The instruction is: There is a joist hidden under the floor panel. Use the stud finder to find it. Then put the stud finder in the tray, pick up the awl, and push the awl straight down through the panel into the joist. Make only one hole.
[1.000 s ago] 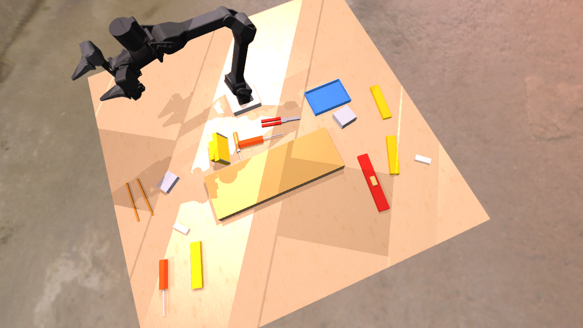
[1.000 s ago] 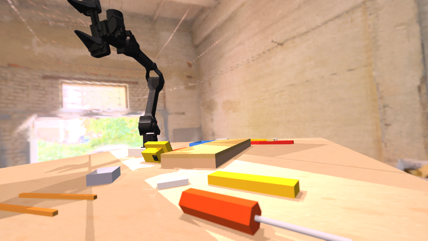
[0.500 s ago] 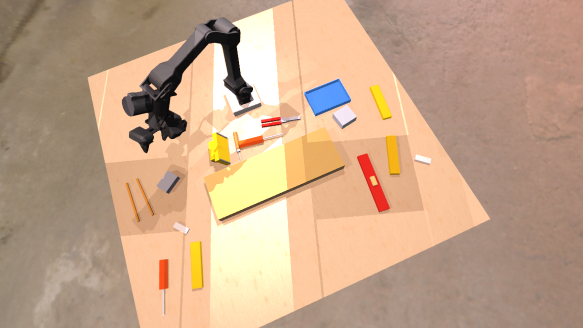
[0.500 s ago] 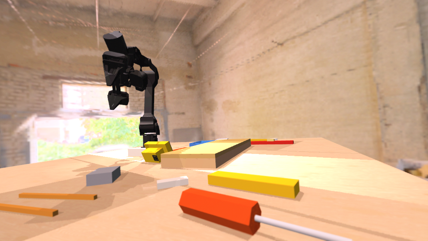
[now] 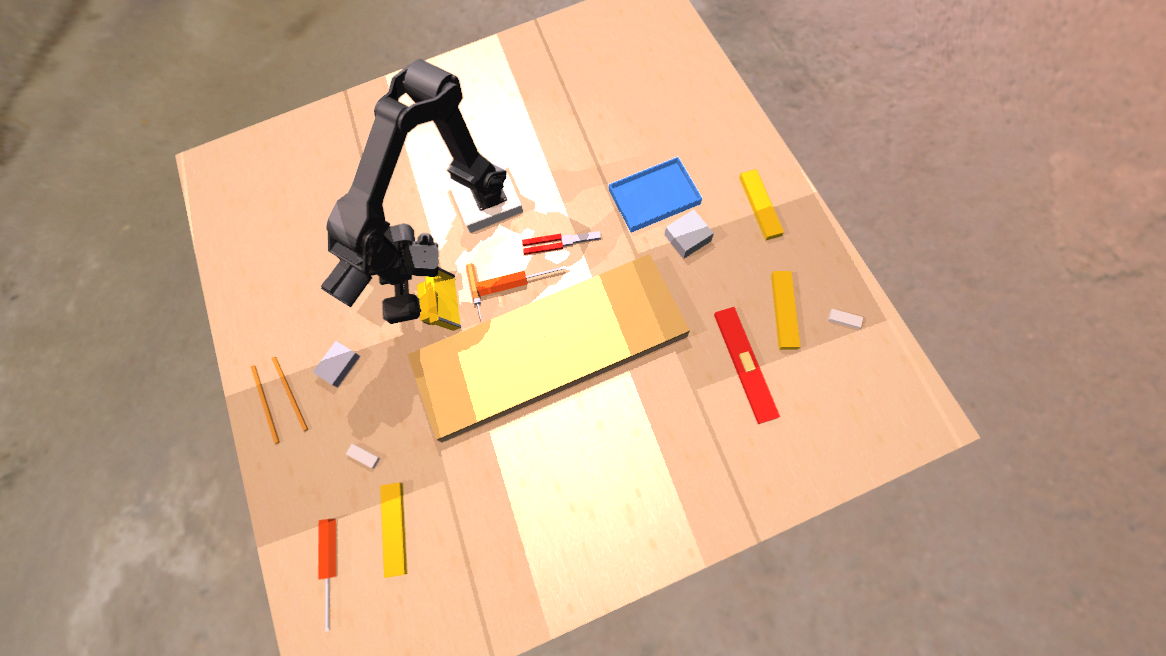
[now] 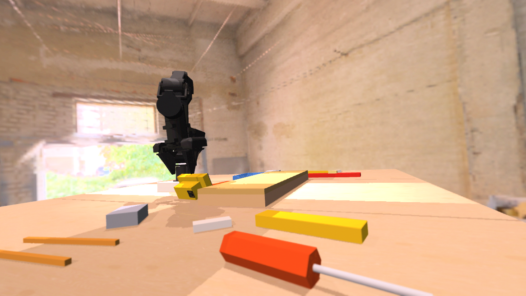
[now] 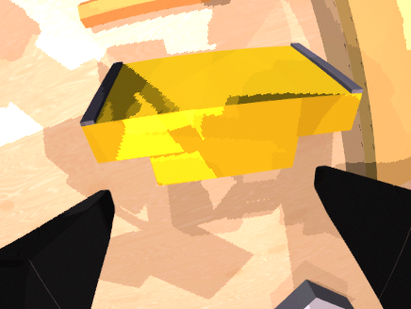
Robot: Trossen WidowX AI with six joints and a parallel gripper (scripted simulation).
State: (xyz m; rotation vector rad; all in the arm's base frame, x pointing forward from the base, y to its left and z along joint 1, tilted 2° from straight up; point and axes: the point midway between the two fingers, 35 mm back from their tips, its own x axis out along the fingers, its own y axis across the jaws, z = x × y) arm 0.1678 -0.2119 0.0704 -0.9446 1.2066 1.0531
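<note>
My gripper tip is 30 mm short of the stud finder and 50 mm above it. From my gripper tip the other things lie so: red level (390 mm ahead, 520 mm to the left, 60 mm below); then awl (30 mm ahead, 100 mm to the left, 70 mm below); then blue tray (20 mm behind, 530 mm to the left, 60 mm below).
</note>
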